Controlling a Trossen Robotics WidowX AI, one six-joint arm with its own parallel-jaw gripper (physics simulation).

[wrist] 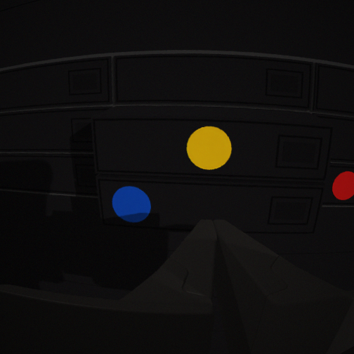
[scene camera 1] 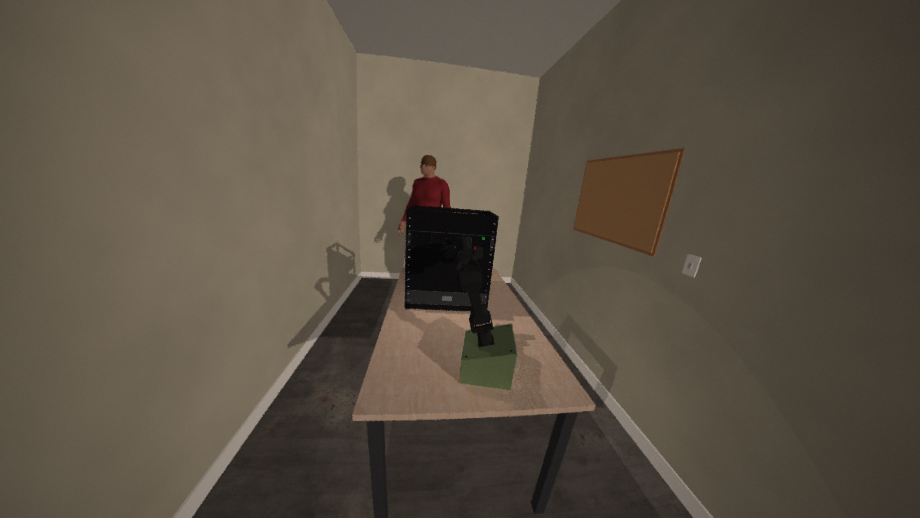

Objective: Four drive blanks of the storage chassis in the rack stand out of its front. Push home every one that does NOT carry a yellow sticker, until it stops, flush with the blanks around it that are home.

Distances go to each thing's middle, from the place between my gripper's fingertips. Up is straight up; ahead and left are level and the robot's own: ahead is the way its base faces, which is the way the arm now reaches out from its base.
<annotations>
The black rack (scene camera 1: pixel 430 278) lies 20 cm ahead of my hand, 12 cm below it and 7 cm to the left of it.
</annotations>
